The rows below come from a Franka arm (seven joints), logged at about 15 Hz.
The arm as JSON. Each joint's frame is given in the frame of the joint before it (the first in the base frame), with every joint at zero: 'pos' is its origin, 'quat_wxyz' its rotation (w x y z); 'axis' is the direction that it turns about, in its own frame. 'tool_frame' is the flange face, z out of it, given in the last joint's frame.
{
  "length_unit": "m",
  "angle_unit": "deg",
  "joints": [
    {
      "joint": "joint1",
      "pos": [
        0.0,
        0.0,
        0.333
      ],
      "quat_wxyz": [
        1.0,
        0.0,
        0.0,
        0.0
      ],
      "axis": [
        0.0,
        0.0,
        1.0
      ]
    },
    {
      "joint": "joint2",
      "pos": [
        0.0,
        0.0,
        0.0
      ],
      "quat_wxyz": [
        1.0,
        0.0,
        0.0,
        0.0
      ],
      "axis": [
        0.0,
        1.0,
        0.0
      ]
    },
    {
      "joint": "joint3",
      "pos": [
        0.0,
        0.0,
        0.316
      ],
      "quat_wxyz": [
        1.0,
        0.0,
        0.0,
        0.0
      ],
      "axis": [
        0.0,
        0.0,
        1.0
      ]
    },
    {
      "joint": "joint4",
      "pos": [
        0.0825,
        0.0,
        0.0
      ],
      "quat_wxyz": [
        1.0,
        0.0,
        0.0,
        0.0
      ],
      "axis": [
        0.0,
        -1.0,
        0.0
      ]
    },
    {
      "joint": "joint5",
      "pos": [
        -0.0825,
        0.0,
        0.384
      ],
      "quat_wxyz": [
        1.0,
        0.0,
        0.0,
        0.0
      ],
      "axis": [
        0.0,
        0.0,
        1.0
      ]
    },
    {
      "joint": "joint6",
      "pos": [
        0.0,
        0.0,
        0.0
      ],
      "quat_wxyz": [
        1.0,
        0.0,
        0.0,
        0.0
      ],
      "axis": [
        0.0,
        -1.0,
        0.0
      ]
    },
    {
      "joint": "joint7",
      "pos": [
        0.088,
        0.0,
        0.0
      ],
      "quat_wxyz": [
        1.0,
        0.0,
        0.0,
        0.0
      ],
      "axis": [
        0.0,
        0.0,
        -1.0
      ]
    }
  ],
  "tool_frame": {
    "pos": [
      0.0,
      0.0,
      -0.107
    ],
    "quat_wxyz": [
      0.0,
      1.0,
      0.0,
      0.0
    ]
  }
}
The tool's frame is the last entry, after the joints.
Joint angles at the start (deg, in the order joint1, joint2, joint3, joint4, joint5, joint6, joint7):
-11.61 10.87 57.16 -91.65 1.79 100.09 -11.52
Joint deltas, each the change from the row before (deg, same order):
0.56 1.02 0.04 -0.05 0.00 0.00 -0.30
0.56 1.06 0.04 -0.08 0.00 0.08 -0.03
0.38 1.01 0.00 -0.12 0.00 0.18 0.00
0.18 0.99 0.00 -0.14 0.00 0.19 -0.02
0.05 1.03 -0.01 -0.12 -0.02 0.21 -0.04
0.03 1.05 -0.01 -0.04 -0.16 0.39 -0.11
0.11 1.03 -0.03 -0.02 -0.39 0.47 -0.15
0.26 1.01 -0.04 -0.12 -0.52 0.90 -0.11
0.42 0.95 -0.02 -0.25 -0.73 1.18 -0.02
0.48 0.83 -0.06 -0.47 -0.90 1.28 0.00
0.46 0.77 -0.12 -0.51 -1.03 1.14 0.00
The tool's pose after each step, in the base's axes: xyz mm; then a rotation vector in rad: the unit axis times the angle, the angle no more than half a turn. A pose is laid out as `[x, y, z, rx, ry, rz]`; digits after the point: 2 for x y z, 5 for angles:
[446.86, 403.70, 557.50, -2.58065, -1.39978, 0.04203]
[446.59, 407.67, 550.31, -2.56329, -1.40640, 0.06420]
[447.59, 410.16, 543.13, -2.54935, -1.40739, 0.08354]
[449.78, 411.16, 535.87, -2.53773, -1.40442, 0.10204]
[453.07, 411.09, 528.45, -2.52726, -1.39846, 0.11966]
[457.08, 410.91, 521.68, -2.51708, -1.39385, 0.12995]
[460.89, 411.13, 515.08, -2.50853, -1.39392, 0.13587]
[464.05, 412.88, 508.27, -2.50010, -1.39635, 0.13319]
[465.83, 416.26, 501.12, -2.49329, -1.40323, 0.12510]
[466.52, 419.98, 492.95, -2.48952, -1.41429, 0.11668]
[467.12, 422.98, 484.41, -2.48866, -1.42743, 0.11045]

